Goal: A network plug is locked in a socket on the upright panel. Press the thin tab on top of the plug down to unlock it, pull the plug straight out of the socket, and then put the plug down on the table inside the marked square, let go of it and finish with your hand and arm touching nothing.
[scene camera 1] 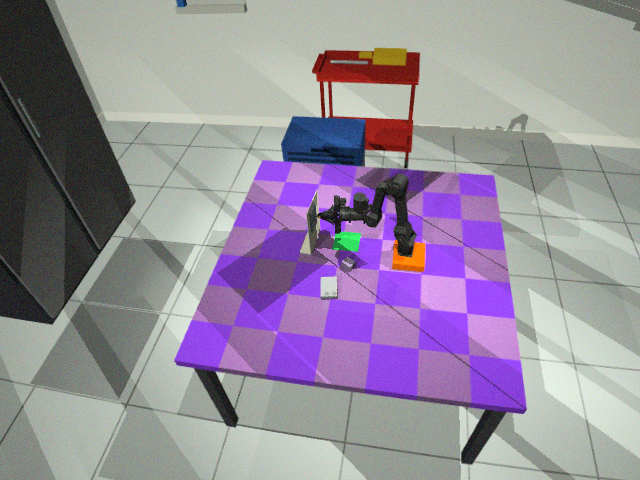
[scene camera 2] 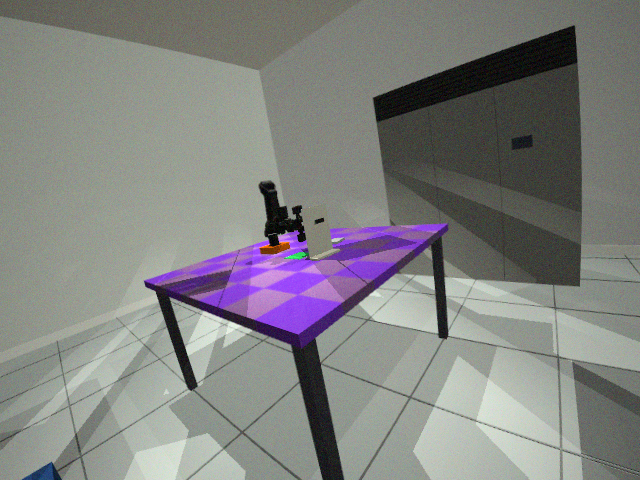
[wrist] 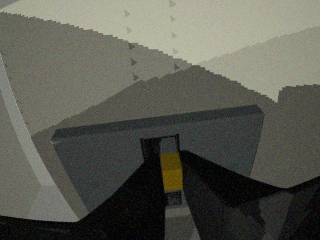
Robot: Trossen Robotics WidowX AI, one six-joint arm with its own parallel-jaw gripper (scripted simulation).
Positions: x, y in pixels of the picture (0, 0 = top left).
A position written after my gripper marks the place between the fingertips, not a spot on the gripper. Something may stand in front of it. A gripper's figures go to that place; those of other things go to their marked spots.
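Labels:
My gripper [wrist: 169, 161] is 10 cm from the lens, and so is an upright panel [wrist: 95, 92], at 10 cm from the lens. There's a network plug [wrist: 171, 170] here too, and that one's 8 cm from the lens.

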